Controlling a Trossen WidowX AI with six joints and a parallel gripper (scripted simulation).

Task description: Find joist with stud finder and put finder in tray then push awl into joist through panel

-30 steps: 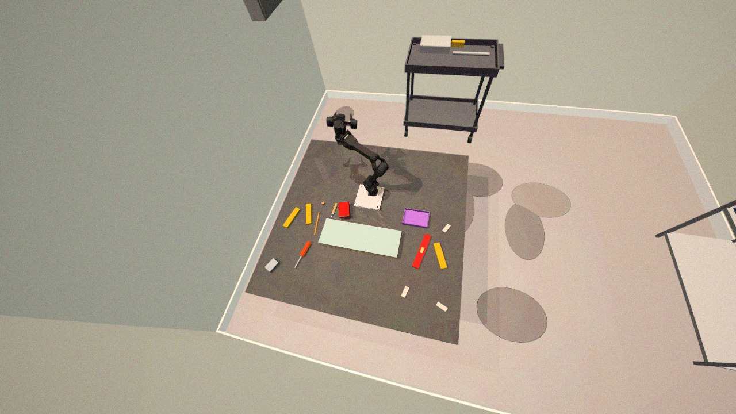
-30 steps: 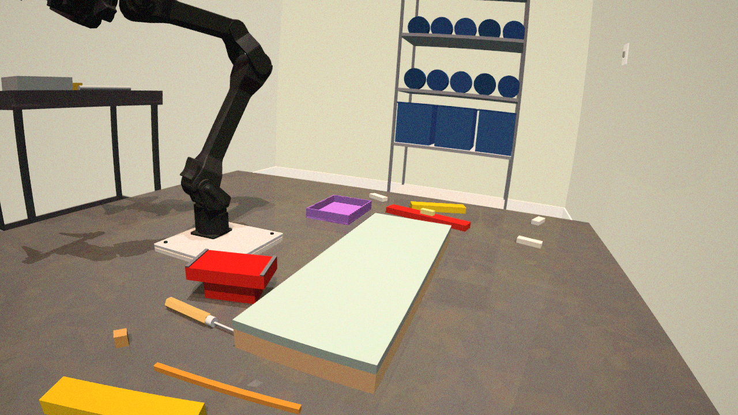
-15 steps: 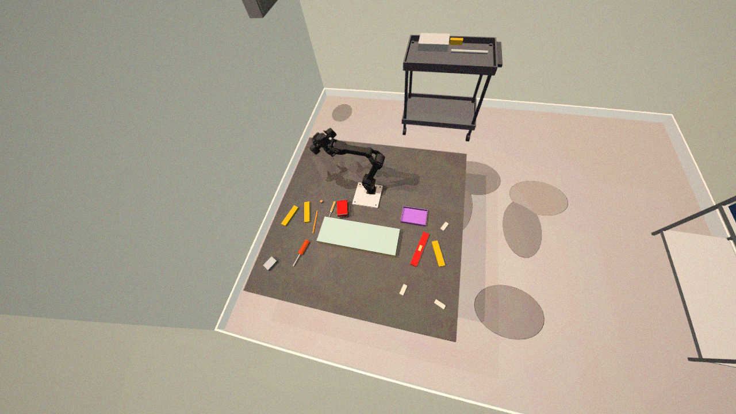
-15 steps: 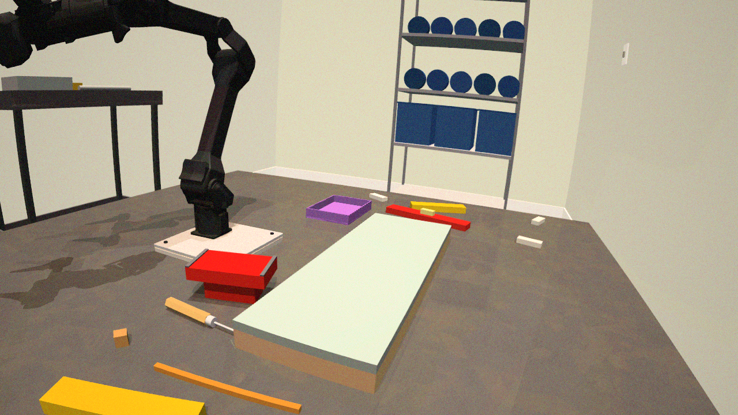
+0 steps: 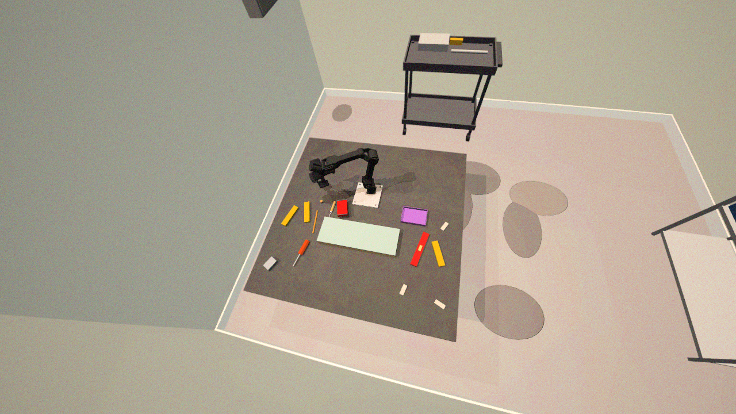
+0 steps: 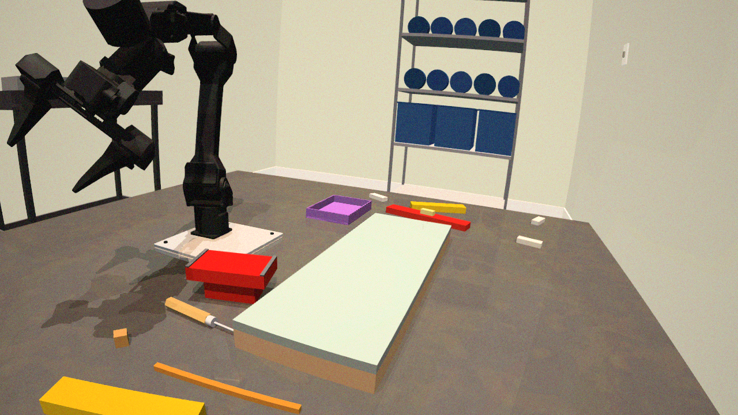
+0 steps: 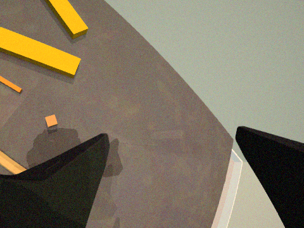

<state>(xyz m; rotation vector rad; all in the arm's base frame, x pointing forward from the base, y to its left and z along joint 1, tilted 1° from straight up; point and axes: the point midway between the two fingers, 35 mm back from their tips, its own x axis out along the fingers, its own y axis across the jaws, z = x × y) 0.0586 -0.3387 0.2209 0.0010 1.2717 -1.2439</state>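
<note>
Now: the red stud finder 150 mm ahead of my gripper tip, 200 mm to the left of it and 200 mm below it. From my gripper tip the other things lie so: awl 150 mm ahead, 110 mm to the left, 210 mm below; small orange cube 80 mm ahead, 20 mm to the left, 200 mm below; thin orange stick 240 mm ahead, 10 mm to the left, 210 mm below.
</note>
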